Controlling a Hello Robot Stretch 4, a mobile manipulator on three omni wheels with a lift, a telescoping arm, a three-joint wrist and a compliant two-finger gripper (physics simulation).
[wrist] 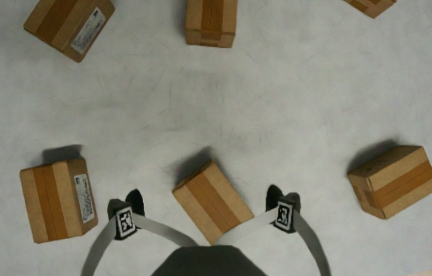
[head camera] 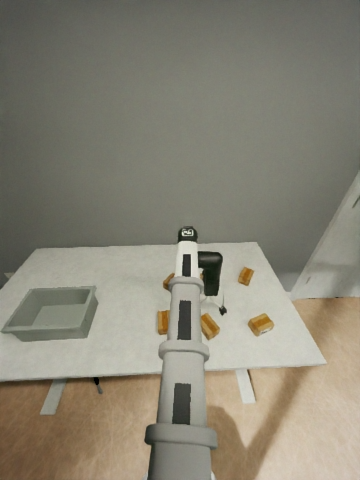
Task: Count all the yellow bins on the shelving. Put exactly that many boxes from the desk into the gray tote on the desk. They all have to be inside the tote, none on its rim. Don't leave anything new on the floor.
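Frame: origin at the robot's base, x up, y left, z back, level; metres.
Where they show: hand, its tool point: [wrist: 205, 207] [head camera: 206, 310].
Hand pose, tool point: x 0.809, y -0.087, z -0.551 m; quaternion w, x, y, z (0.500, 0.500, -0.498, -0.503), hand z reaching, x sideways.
After its pixels a point has its place.
The gray tote [head camera: 60, 332] @[x 0.755, y 0.508, z -0.458 m] stands at the left of the desk [head camera: 125, 350] @[x 0.693, y 0.242, z -0.427 m]; no box shows in its visible interior. Brown boxes with orange tape lie apart on the desk: front left [head camera: 163, 322] @[x 0.743, y 0.094, z -0.527 m] [wrist: 59, 202] @[x 0.743, y 0.079, z -0.544 m], front middle [head camera: 210, 326] @[x 0.743, y -0.107, z -0.519 m] [wrist: 213, 200] @[x 0.743, y -0.097, z -0.543 m], front right [head camera: 261, 324] @[x 0.743, y -0.326, z -0.539 m] [wrist: 392, 182] @[x 0.743, y -0.315, z -0.554 m], back left [head camera: 169, 281] [wrist: 70, 25] @[x 0.743, y 0.065, z -0.747 m], back middle [wrist: 211, 22] @[x 0.743, y -0.099, z -0.747 m] and back right [head camera: 245, 276] @[x 0.743, y -0.317, z -0.808 m] [wrist: 372, 6] @[x 0.717, y -0.318, z -0.787 m]. My gripper [head camera: 214, 304] [wrist: 204, 202] @[x 0.809, y -0.087, z -0.551 m] is open and empty, above the desk. In the wrist view its fingers appear on either side of the front middle box, which lies lower. The yellow bins do not show.
My extended arm [head camera: 185, 365] @[x 1.208, y -0.004, z -0.209 m] crosses over the desk and partly hides boxes in the head view. A gray wall [head camera: 175, 125] @[x 1.405, y 0.075, z -1.158 m] stands behind the desk. A pale upright panel [head camera: 325, 250] @[x 0.593, y -1.030, z -1.231 m] stands at the right. Desk legs [head camera: 245, 386] show below the front edge.
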